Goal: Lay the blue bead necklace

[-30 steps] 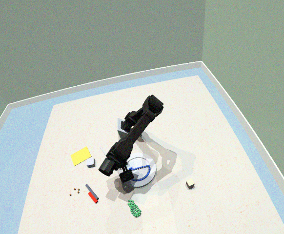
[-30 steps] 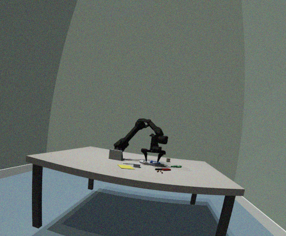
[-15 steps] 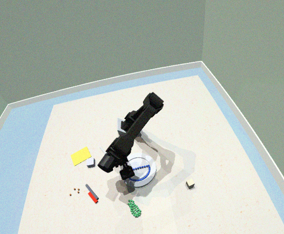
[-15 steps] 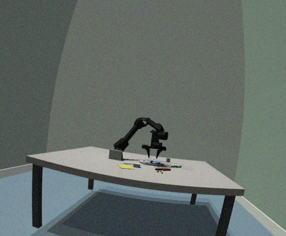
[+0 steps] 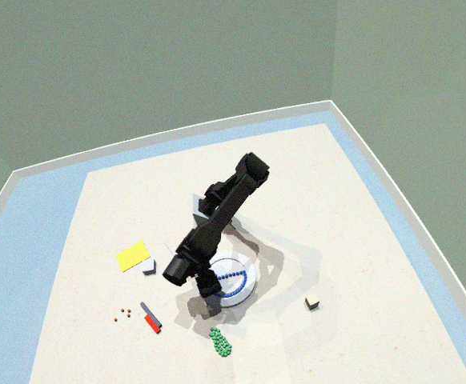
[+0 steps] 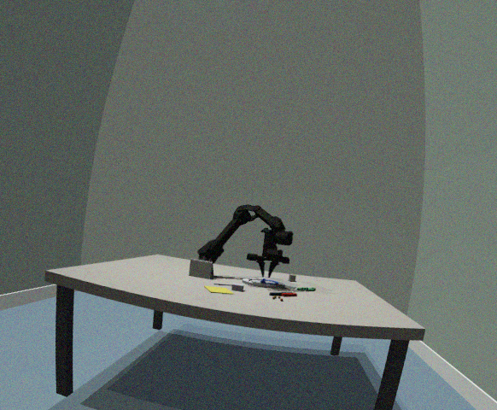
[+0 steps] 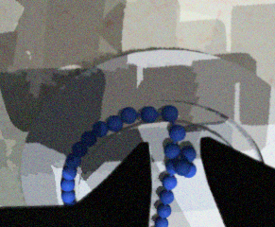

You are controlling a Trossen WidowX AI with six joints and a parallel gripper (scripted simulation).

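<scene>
Right now the round bead board is 60 mm to the left of my gripper tip, 30 mm below it and 10 mm behind it. From my gripper tip the other things lie so: white cube: 220 mm to the right, 80 mm behind, 30 mm below; then grey tool: 190 mm to the right, 110 mm ahead, 40 mm below; then stick: 140 mm to the right, 140 mm behind, 40 mm below.
</scene>
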